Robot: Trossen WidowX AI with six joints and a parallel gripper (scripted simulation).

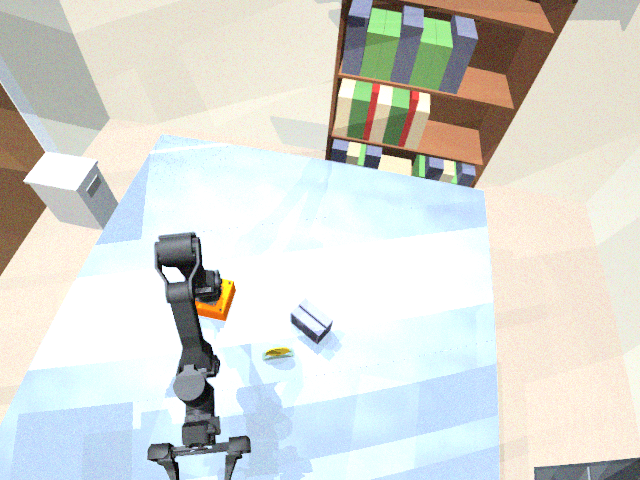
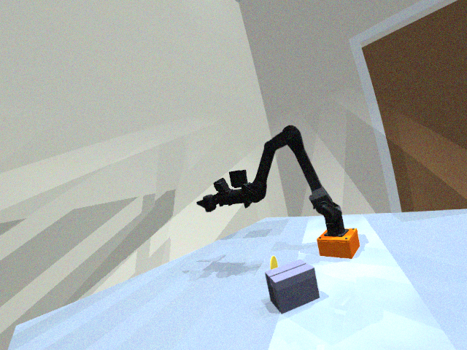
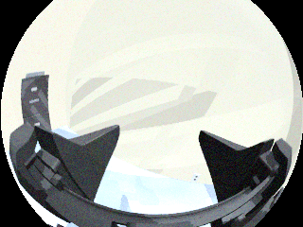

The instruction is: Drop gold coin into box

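Right now the gold coin is 360 mm to the left of my gripper tip, 220 mm below it and 20 mm ahead of it.
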